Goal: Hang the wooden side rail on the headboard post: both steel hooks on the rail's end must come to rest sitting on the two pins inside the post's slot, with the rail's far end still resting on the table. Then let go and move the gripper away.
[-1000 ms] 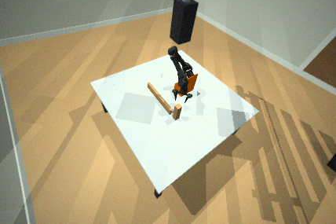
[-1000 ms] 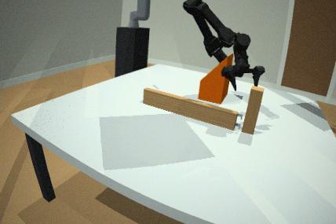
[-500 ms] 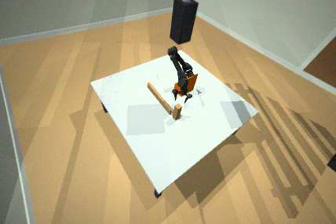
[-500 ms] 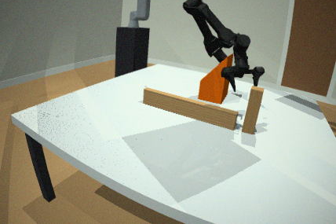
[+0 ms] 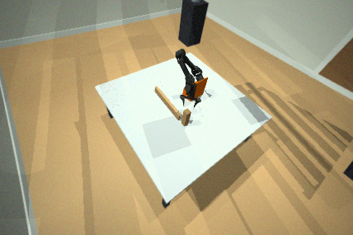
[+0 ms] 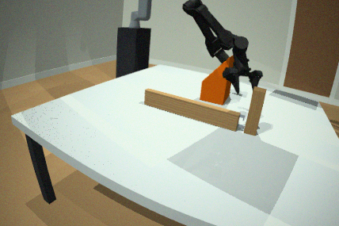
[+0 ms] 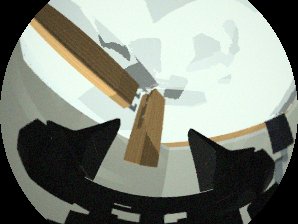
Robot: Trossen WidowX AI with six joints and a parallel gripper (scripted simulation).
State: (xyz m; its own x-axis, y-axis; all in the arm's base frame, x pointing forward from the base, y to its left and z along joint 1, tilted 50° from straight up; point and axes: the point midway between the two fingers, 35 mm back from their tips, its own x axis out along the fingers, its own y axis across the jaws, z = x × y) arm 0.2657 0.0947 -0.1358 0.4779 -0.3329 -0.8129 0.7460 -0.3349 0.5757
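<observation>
The headboard post is 60 mm ahead of my gripper tip, 50 mm to the left of it and 40 mm below it.
</observation>
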